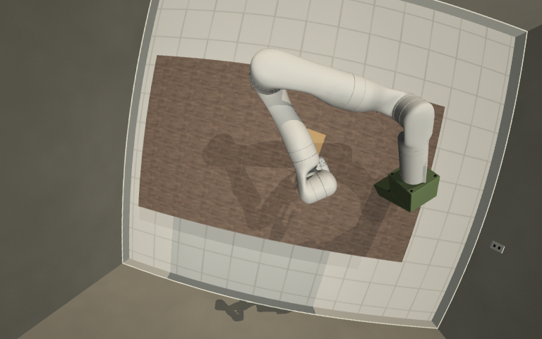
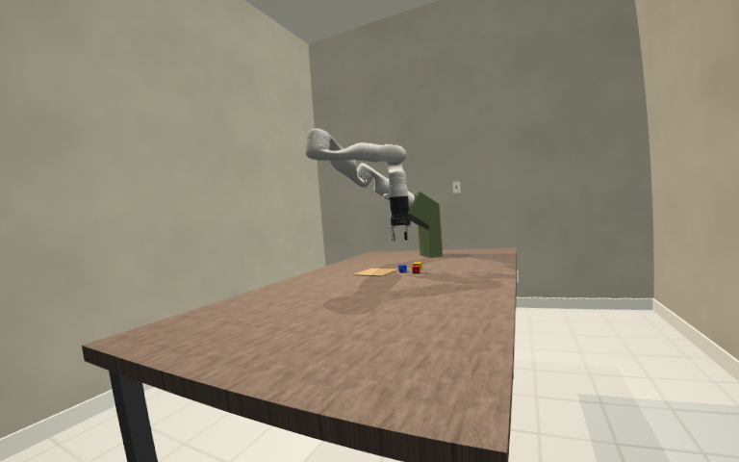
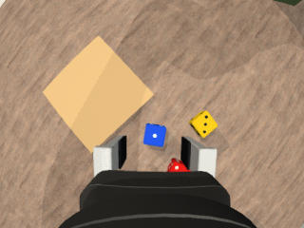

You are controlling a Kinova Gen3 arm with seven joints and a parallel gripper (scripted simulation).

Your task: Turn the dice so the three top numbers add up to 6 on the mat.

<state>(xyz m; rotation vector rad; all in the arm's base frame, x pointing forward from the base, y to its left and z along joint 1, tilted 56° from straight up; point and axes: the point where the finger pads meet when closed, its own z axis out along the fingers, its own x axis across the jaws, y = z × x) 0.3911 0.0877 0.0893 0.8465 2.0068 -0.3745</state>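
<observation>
Now: the blue die 140 mm below my hand. Also, from my hand: yellow die: 140 mm below, 60 mm to the left, 50 mm behind; then tan mat: 150 mm below, 120 mm to the right, 10 mm behind; then red die: 140 mm below, 60 mm to the left, 30 mm ahead.
</observation>
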